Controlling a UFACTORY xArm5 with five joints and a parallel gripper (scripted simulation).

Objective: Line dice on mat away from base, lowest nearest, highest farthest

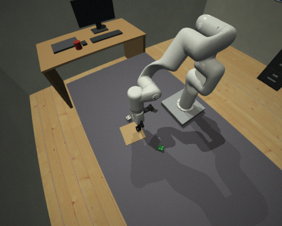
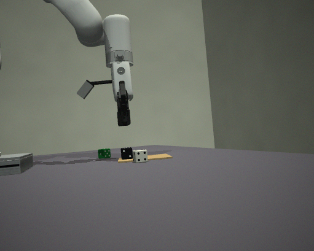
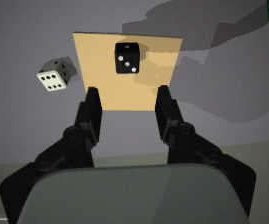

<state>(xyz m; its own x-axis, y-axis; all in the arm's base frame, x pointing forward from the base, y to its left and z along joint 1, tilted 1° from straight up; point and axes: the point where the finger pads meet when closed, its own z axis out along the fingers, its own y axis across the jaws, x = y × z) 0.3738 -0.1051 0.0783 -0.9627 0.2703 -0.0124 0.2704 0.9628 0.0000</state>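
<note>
Now: hand 1 cm past the green die, 19 cm to the right of it and 10 cm above it. From my hand the other things lie so: tan mat (5 cm ahead, 1 cm to the right, 11 cm below); then black die (9 cm below); then white die (11 cm to the right, 10 cm below).
</note>
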